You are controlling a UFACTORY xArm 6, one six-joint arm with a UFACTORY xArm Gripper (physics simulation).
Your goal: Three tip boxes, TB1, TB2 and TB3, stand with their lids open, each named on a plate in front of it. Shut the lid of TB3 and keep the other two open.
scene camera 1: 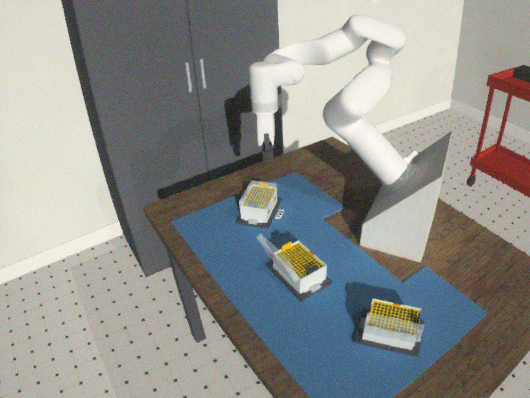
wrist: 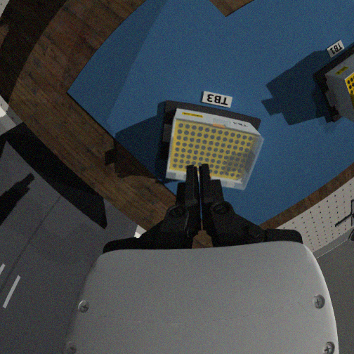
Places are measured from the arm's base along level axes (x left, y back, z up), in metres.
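Where they show: gripper, fingertip midpoint: (scene camera 1: 268, 161); arm's base, link origin: (scene camera 1: 400, 180).
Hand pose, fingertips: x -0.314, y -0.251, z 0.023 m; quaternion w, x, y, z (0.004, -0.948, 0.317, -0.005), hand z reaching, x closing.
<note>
Things, the pixels of their top centre, and the offset from my fingertips. "pt": a spot on its surface instead. Level surfaces: height alone.
- TB3, top centre: (scene camera 1: 262, 192) dx +0.003, dy -0.034, dz -0.098 m
- TB1, top centre: (scene camera 1: 299, 255) dx +0.291, dy -0.131, dz -0.101 m
- third box, surface spot: (scene camera 1: 392, 327) pt dx +0.625, dy -0.169, dz -0.044 m
- blue mat, surface height: dz -0.176 m
- wooden table, surface height: dz -0.178 m
TB3 (scene camera 1: 258, 201) (wrist: 212, 150) stands at the far end of the mat; its clear lid lies down over the yellow tip rack and looks shut. Its name plate (scene camera 1: 280, 214) (wrist: 217, 99) lies beside it. TB1 (scene camera 1: 300, 267) (wrist: 341, 85) is the middle box, partly cut off in the wrist view; its clear lid (scene camera 1: 266, 246) is raised. The third box (scene camera 1: 392, 327), TB2 by elimination, is nearest the scene camera; its clear lid stands up on the near side, and its plate is hidden. My gripper (scene camera 1: 267, 158) (wrist: 199, 179) is shut and empty, above and behind TB3, apart from it.
The boxes stand on dark bases on a blue mat (scene camera 1: 240, 280) (wrist: 165, 65) on a wooden table (scene camera 1: 470, 250) (wrist: 55, 55). A grey cabinet (scene camera 1: 145, 100) stands close behind the table's far end. The arm's pedestal (scene camera 1: 400, 225) stands at the right; a red cart (scene camera 1: 510, 167) is farther off.
</note>
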